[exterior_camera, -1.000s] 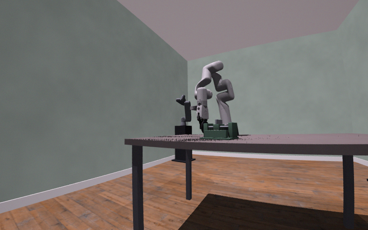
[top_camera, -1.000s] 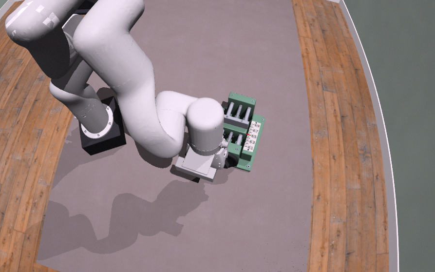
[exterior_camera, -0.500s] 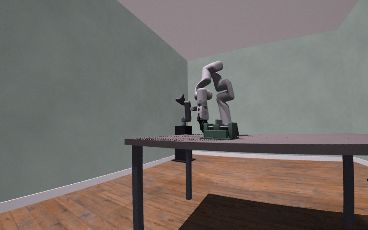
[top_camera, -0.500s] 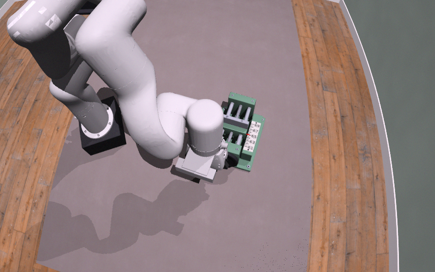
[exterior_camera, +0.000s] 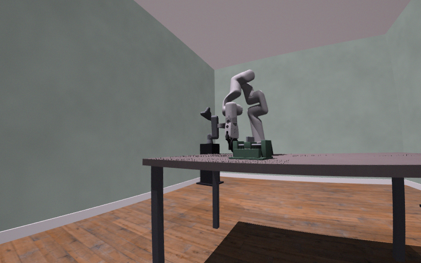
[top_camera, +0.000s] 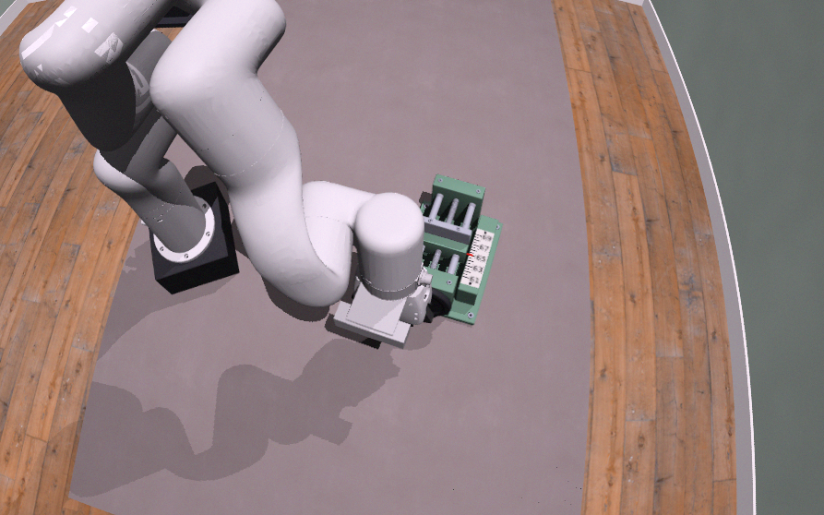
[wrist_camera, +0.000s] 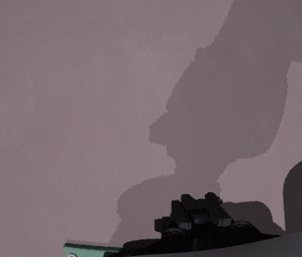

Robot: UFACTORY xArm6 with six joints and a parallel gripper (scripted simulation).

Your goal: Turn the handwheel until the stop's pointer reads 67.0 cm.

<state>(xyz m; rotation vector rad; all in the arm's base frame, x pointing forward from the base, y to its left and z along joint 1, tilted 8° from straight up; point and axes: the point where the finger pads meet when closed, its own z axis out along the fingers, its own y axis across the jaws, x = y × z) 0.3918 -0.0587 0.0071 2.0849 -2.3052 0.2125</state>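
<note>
The stop block lies 14 cm to the left of my hand, 6 cm ahead of it and 2 cm above it. From my hand the other things lie so: black handwheel 2 cm to the left, 1 cm ahead.
</note>
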